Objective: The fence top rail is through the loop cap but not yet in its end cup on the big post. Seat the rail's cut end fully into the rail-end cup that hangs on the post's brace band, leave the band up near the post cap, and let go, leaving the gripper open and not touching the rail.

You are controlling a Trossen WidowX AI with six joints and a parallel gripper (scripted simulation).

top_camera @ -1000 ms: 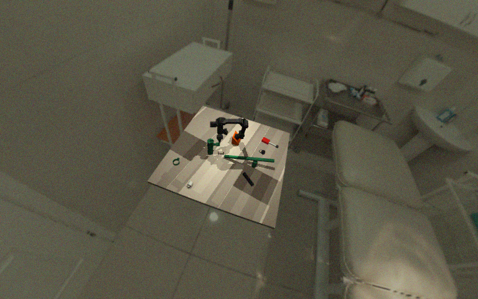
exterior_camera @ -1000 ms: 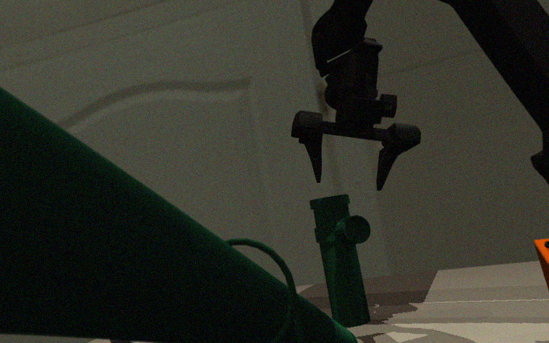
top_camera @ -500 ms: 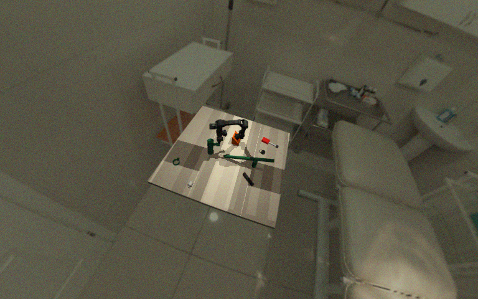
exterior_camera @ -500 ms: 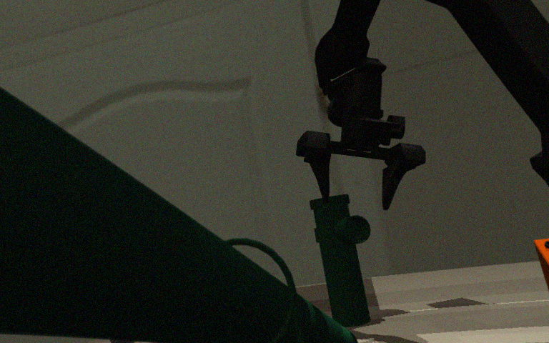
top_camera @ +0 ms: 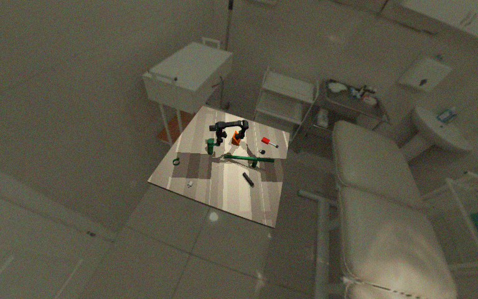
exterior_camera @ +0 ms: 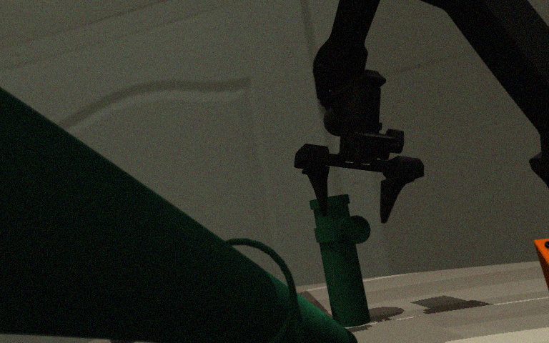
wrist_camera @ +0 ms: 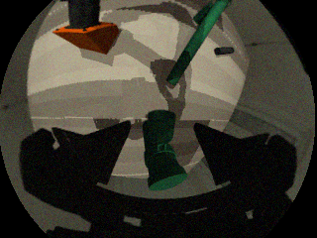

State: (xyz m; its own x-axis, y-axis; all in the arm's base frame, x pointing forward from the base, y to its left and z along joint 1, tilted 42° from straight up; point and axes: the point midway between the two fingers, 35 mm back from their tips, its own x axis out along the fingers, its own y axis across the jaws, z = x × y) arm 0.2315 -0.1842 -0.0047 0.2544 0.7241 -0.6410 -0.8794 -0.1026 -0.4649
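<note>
The rail-end cup lies 1 cm ahead of my gripper tip, 2 cm to the right of it and 2 cm below it. The rest, counted from my gripper tip: small white part: 50 cm ahead, 11 cm to the right, 14 cm below; loop cap: 3 cm ahead, 43 cm to the left, 6 cm below; black cylinder: 22 cm ahead, 41 cm to the left, 14 cm below.
</note>
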